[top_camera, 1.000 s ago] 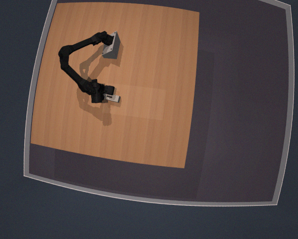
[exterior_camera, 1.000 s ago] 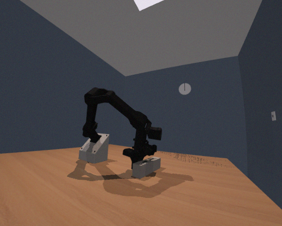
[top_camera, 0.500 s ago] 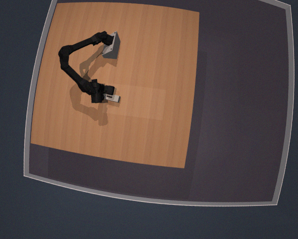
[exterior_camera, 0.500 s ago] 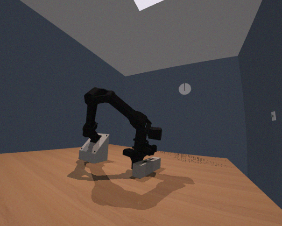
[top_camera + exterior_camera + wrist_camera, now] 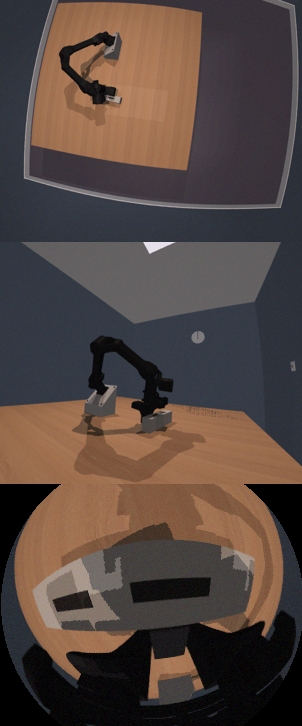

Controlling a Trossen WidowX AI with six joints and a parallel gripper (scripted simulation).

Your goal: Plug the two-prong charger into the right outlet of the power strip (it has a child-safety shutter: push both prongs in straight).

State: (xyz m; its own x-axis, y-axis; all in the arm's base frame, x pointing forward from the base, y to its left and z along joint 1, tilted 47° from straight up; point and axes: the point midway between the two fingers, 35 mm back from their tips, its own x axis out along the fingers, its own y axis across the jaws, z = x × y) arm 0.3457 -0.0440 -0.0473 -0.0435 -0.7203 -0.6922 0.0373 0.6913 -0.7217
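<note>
The black two-prong charger is 20 mm ahead of my gripper tip and 10 mm above it.
</note>
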